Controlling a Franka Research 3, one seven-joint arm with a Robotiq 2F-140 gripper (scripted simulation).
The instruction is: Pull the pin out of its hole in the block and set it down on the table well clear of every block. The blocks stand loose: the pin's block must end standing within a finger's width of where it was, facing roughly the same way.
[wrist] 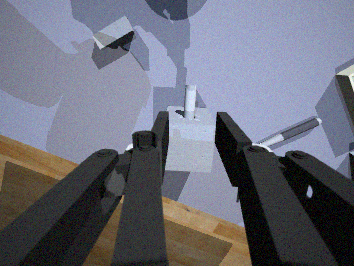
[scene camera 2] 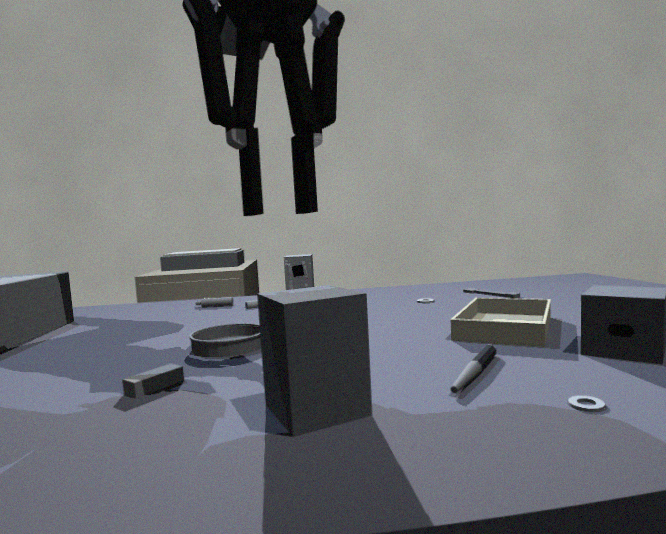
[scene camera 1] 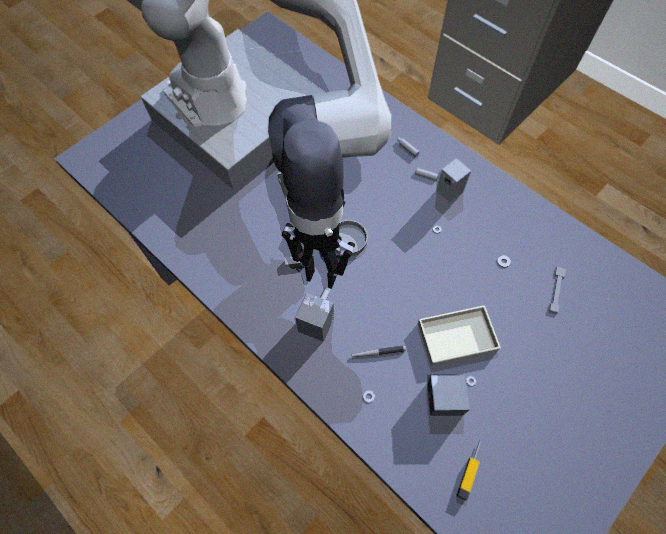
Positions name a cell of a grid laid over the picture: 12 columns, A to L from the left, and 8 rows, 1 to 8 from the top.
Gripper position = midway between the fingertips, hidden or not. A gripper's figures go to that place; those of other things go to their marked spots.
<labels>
My gripper (scene camera 2: F4): 0.36 m from the lens. A round ring dish (scene camera 2: E6): 0.51 m from the lens. A bar (scene camera 2: C6) is 0.42 m from the lens. The marked spots on the bar and the round ring dish are 0.13 m apart.
</labels>
